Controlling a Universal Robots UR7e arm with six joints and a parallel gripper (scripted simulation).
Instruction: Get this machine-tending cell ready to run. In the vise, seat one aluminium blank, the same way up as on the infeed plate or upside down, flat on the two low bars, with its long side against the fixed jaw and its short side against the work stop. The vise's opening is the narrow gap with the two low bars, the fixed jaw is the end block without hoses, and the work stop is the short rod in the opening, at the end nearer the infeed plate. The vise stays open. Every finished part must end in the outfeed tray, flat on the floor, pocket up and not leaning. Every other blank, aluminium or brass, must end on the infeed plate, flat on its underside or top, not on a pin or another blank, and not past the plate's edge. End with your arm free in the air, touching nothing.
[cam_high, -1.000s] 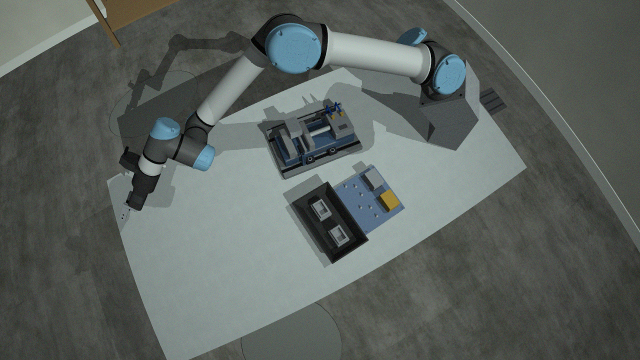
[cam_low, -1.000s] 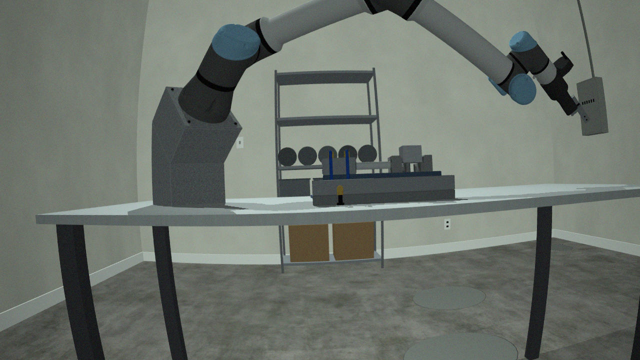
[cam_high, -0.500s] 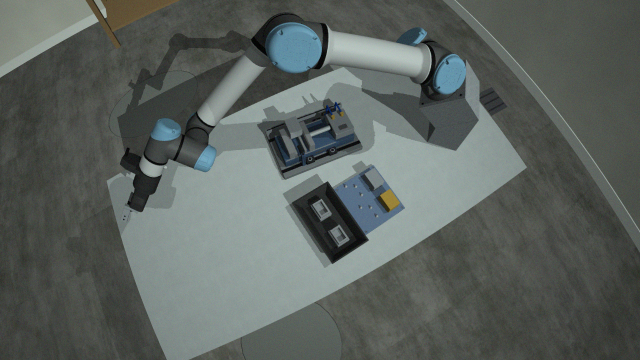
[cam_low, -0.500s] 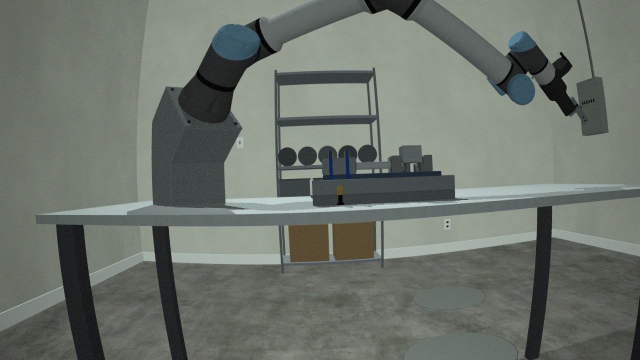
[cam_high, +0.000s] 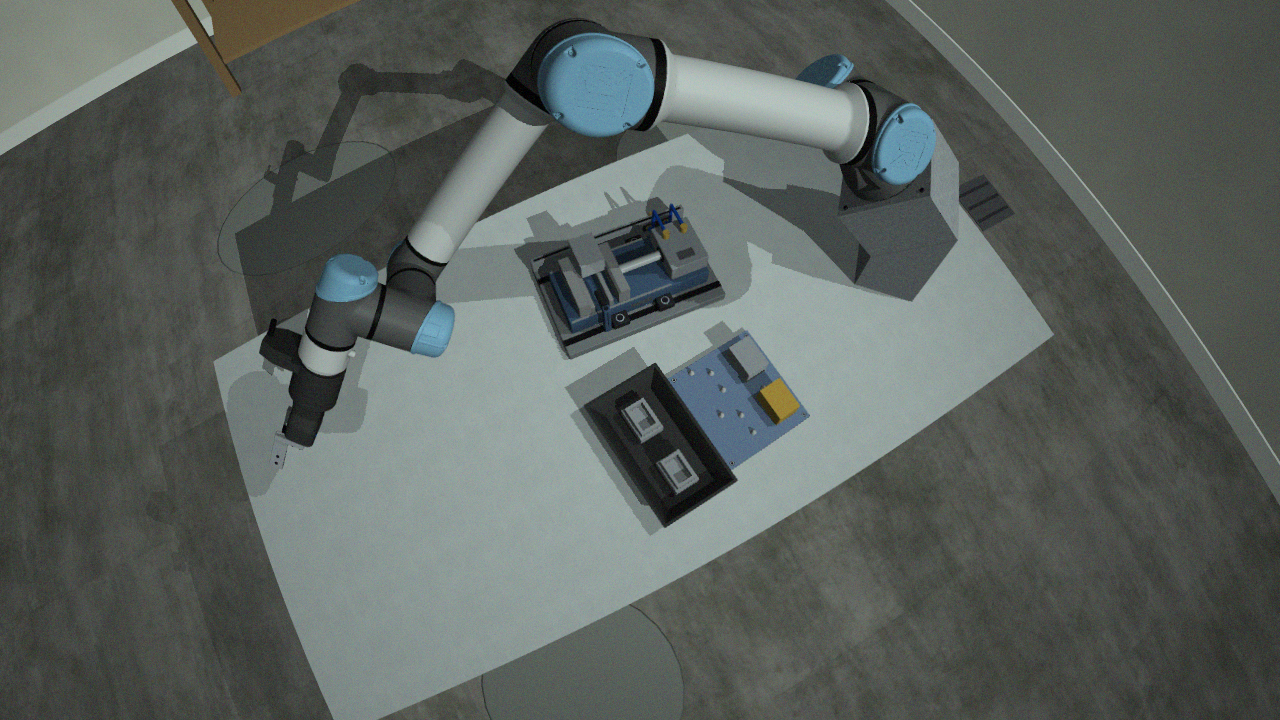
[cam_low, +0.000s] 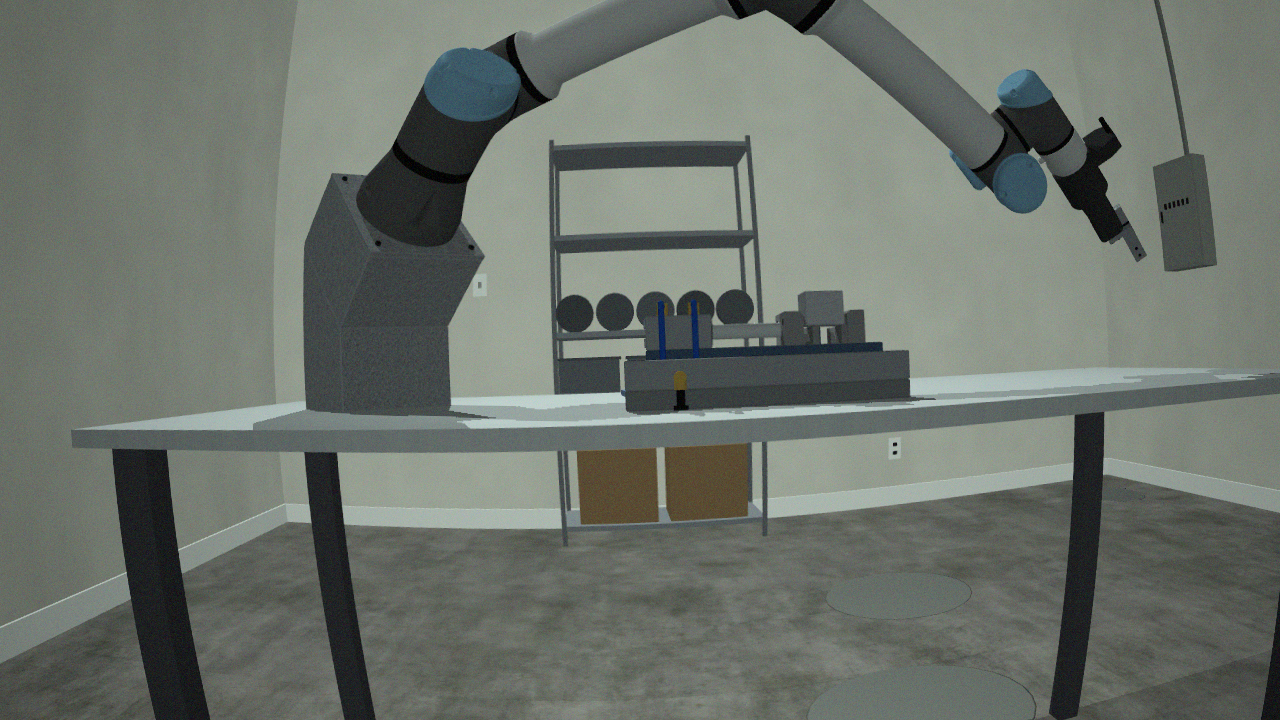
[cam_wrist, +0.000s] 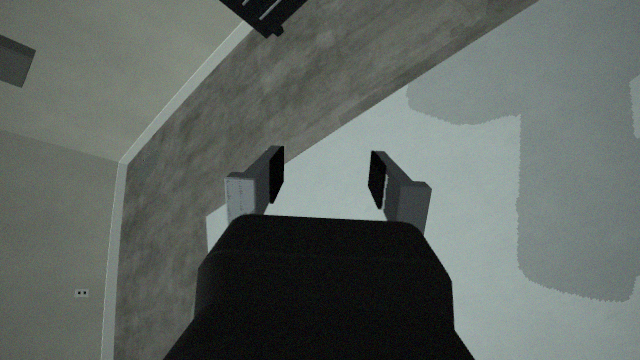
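The brass blank is 750 mm behind my hand, 240 mm to the left of it and 180 mm below it. From my hand the other things lie so: fixed jaw 530 mm behind, 80 mm to the right, 130 mm below; then vise 630 mm behind, 70 mm to the right, 170 mm below; then piston rod 650 mm behind, 70 mm to the right, 130 mm below.
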